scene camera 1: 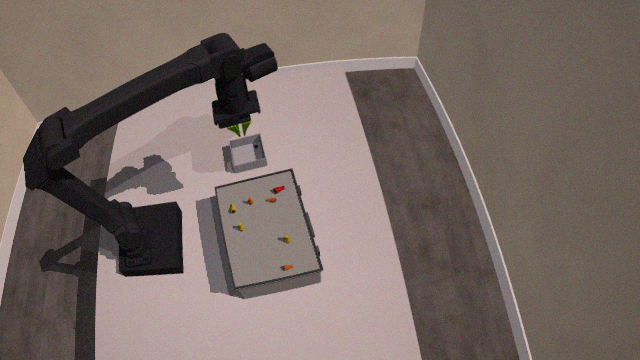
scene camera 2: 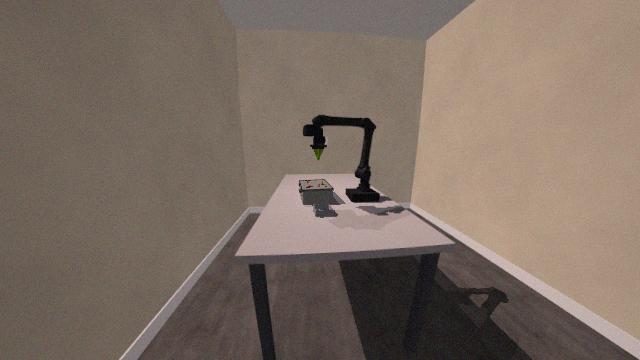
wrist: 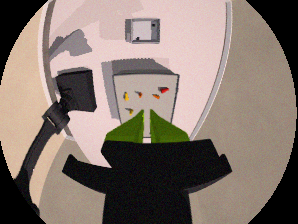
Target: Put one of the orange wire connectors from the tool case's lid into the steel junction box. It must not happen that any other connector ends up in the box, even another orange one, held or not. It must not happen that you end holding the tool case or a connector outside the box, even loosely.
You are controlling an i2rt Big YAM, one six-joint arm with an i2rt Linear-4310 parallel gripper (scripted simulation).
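Scene camera 1 and the wrist view both show a tool case, which also appears in scene camera 2 (313, 195). On the tool case, (wrist: 148, 82) and (scene camera 1: 257, 187) are the same spot.
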